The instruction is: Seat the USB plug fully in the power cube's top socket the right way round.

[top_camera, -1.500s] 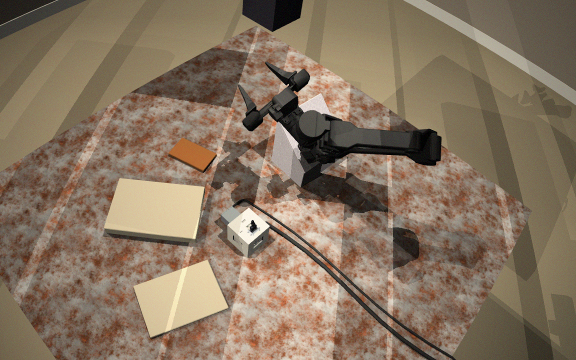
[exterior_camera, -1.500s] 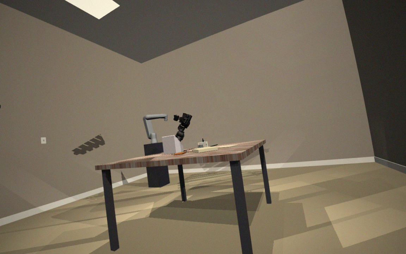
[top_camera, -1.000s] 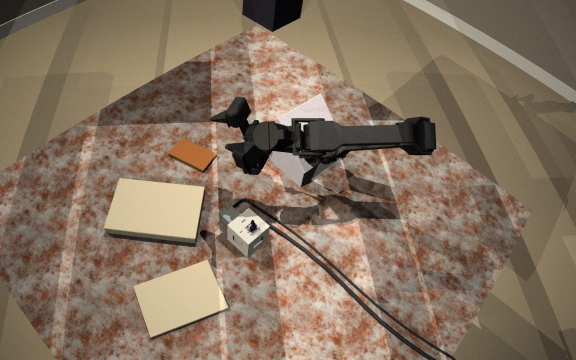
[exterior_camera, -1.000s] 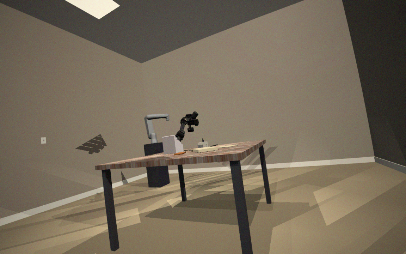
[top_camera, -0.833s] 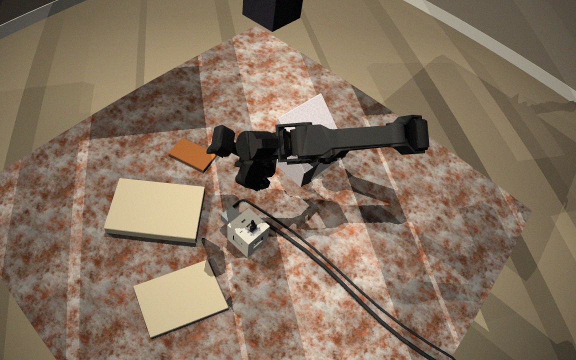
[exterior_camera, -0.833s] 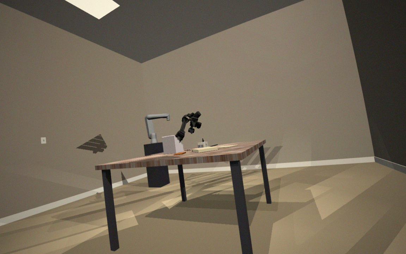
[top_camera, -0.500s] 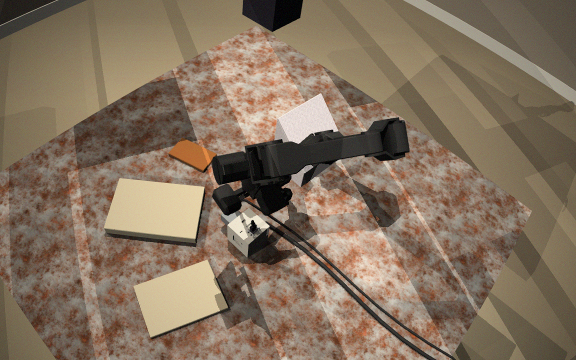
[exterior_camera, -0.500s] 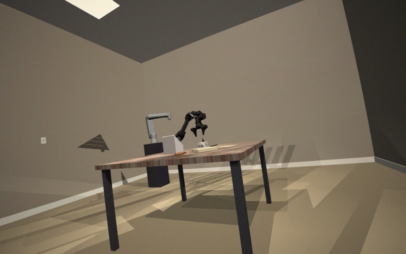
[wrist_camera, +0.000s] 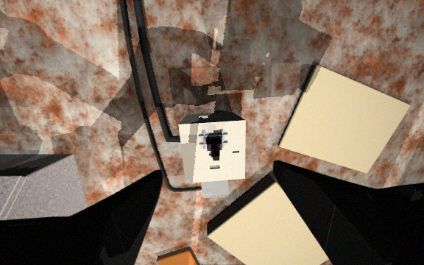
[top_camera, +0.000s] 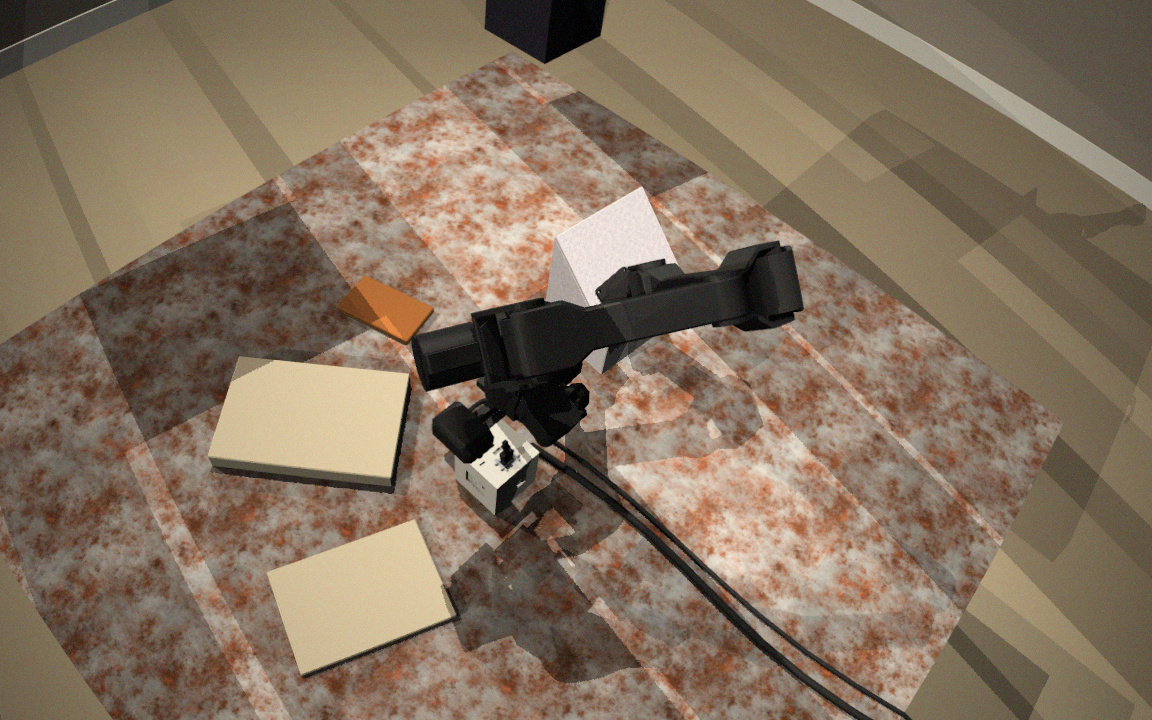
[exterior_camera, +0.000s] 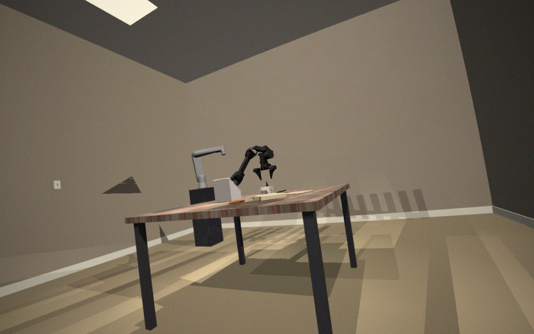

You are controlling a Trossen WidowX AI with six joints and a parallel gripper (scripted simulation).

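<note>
The black USB plug lies 40 mm below my gripper tip. The rest, counted from my gripper tip: orange tile (330 mm to the right, 130 mm below, 80 mm behind); then thick beige slab (250 mm to the right, 120 mm below, 120 mm ahead); then thin beige plate (240 mm ahead, 130 mm below, 10 mm to the right).
</note>
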